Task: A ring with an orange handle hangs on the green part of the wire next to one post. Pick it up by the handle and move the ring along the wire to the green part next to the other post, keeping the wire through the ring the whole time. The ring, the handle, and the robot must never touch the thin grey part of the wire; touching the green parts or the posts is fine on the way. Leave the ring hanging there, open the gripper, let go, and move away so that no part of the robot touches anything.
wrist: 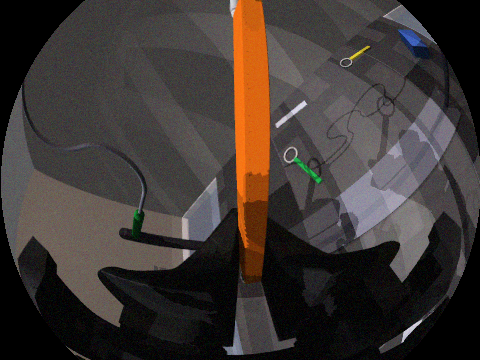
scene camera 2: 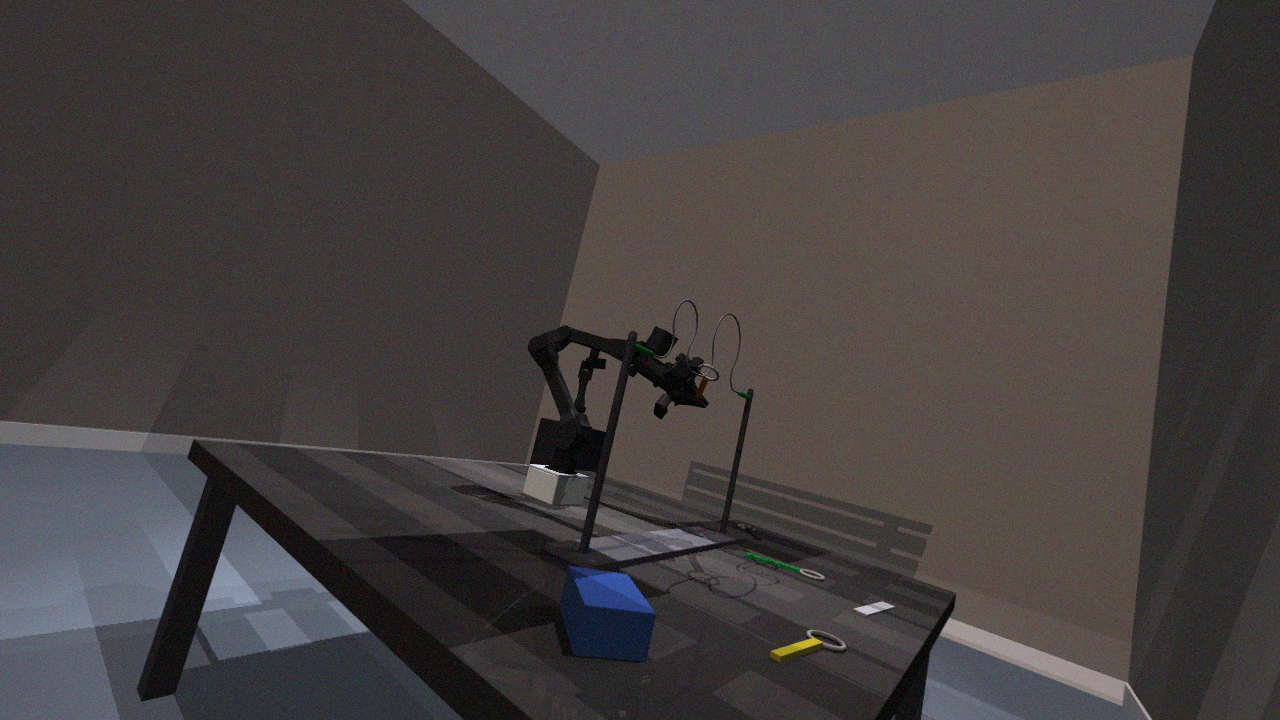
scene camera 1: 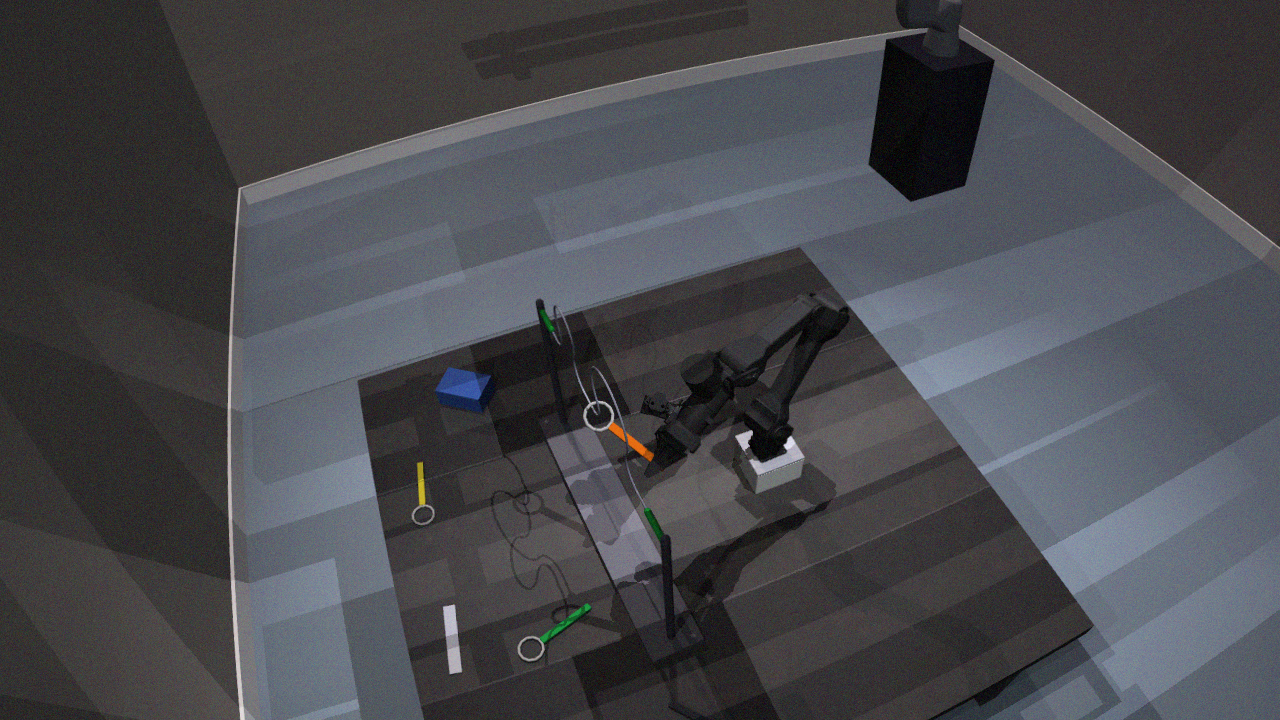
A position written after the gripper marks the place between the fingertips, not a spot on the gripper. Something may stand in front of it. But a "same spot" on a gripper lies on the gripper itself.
gripper: wrist; scene camera 2; scene camera 1 646,476
same spot on gripper: (scene camera 2: pixel 686 396) = (wrist: pixel 319 255)
